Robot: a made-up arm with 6 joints.
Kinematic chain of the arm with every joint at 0, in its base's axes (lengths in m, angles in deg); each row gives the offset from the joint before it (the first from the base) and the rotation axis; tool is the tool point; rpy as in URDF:
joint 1: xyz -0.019 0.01 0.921 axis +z
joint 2: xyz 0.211 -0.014 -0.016 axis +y
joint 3: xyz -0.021 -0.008 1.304 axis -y
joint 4: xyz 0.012 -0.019 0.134 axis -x
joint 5: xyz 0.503 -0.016 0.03 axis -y
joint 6: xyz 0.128 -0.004 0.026 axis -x
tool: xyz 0.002 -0.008 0 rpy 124.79 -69.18 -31.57
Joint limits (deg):
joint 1: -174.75..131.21
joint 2: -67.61..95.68
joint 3: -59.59..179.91
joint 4: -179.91..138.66
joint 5: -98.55..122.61
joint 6: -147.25..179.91
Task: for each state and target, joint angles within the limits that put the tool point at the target. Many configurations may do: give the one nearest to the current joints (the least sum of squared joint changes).
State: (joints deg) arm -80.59 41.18 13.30 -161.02 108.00 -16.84
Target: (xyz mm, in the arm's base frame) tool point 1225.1 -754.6 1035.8
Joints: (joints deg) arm -29.70 64.30 -13.04 -167.01 103.97 -16.90
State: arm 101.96 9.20 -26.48 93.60 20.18 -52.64
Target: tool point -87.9 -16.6 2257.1
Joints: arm 103.60 -35.69 -20.61 94.58 30.31 -52.21
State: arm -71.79 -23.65 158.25 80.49 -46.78 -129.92
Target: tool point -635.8 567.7 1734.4
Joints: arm -49.01 -22.76 179.74 82.14 -50.27 -129.58
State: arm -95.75 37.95 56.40 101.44 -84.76 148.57
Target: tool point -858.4 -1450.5 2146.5
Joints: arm -116.26 48.32 67.87 106.46 -63.13 146.86
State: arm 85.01 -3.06 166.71 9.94 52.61 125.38
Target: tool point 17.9 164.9 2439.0
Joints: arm 86.35 23.32 146.27 11.20 49.30 125.58
